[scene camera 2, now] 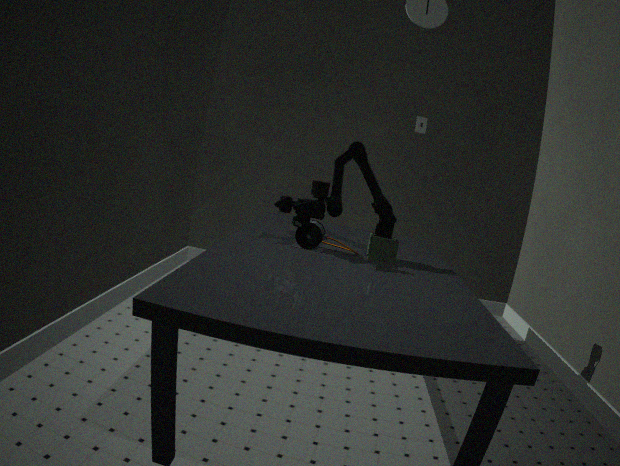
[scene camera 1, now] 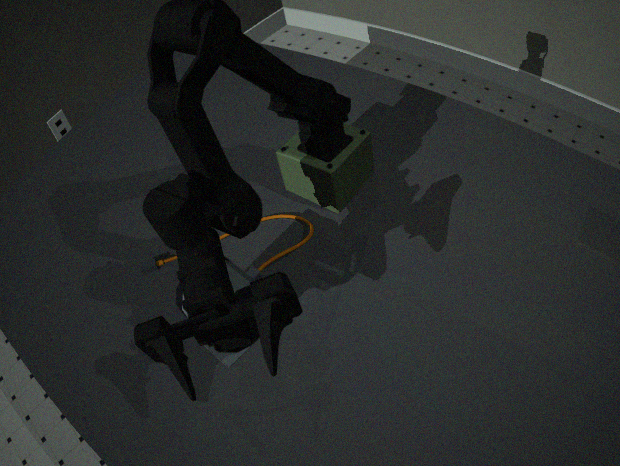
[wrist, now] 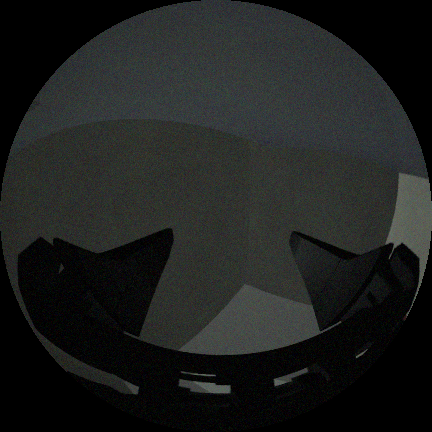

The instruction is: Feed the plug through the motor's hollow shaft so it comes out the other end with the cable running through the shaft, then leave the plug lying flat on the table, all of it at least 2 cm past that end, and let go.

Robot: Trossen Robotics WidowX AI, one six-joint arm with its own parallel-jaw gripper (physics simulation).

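Frame: origin at the arm's base, x back, y right, z up, level; millimetres.
Where they show: gripper, fingertip midpoint: (scene camera 2: 283,206) (scene camera 1: 231,388) (wrist: 233,236); arm's base, link origin: (scene camera 2: 383,236) (scene camera 1: 325,144).
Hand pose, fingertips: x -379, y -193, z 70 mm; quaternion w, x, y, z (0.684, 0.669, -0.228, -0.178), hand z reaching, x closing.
Observation:
Each offset is from my fingertips to the centre of the thing. "spot": to the spot under its first point. Level surfaces: height alone.
The motor shows in the scene camera 2 view as a dark round body @(dx +99, dy +148, dz -109 mm) (scene camera 2: 309,236) on the table, below my gripper. In the scene camera 1 view my arm hides most of it. An orange cable @(spot: dx +273, dy +149, dz -138 mm) (scene camera 1: 310,229) (scene camera 2: 338,244) lies in a loop between the motor and my arm's base. At its left end in the scene camera 1 view is a small orange and dark piece @(spot: dx +93, dy +323, dz -149 mm) (scene camera 1: 160,261), which looks like the plug. Whether any cable is in the shaft is hidden. My gripper (scene camera 1: 234,386) (wrist: 233,236) is open and empty, above and past the motor, pointing roughly level.
My arm stands on a green block (scene camera 1: 295,175) (scene camera 2: 382,249) at one side of the cable loop. A pale flat corner @(spot: dx +45, dy +112, dz -158 mm) (scene camera 1: 229,358) shows under my gripper. The dark table @(dz -160 mm) (scene camera 1: 451,325) (scene camera 2: 320,300) is dim, with shadows of my arm across it.

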